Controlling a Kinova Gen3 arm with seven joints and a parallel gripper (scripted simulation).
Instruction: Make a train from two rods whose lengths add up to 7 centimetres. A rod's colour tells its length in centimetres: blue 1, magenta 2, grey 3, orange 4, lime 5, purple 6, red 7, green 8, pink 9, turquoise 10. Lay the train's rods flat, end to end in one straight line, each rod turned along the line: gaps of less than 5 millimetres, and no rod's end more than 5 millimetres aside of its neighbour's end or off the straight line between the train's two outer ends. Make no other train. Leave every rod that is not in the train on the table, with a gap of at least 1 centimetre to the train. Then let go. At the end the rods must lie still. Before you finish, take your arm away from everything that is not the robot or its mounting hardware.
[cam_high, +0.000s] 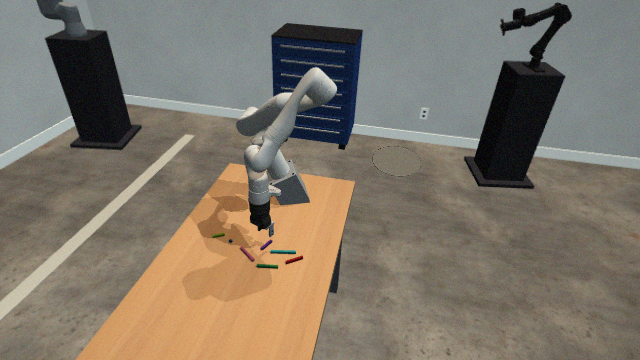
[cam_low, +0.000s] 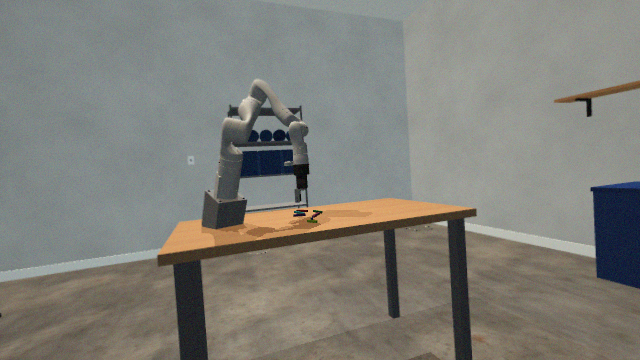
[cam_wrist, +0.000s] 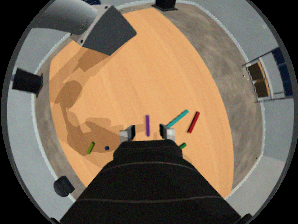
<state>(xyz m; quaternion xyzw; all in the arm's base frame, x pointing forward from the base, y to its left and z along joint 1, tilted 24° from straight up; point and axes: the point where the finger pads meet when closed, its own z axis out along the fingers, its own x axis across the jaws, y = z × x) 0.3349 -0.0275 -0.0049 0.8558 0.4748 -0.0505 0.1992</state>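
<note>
The purple rod is 8 cm below my hand. Also, from my hand: turquoise rod: 4 cm ahead, 7 cm to the left, 8 cm below; then pink rod: 6 cm ahead, 7 cm to the right, 8 cm below; then green rod: 12 cm ahead, 2 cm to the left, 8 cm below.
</note>
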